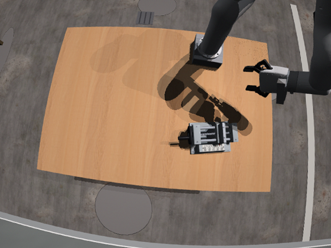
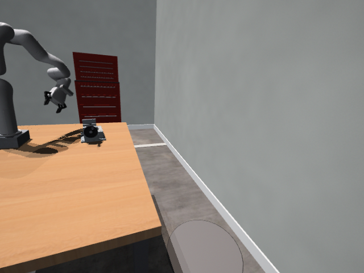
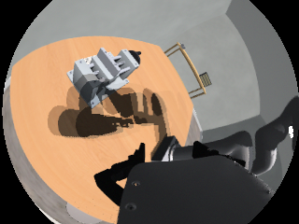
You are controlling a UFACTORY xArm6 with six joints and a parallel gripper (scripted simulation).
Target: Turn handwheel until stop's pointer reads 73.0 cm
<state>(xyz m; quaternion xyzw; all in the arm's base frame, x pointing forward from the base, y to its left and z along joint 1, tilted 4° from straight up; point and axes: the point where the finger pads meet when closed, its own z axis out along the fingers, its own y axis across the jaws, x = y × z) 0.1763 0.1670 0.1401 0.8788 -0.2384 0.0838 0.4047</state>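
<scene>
Now: hand 290 mm short of the black handwheel, 170 mm to the left of it and 100 mm above it. The rest, counted from my hand: stop (240 mm ahead, 100 mm below, 30 mm to the right).
</scene>
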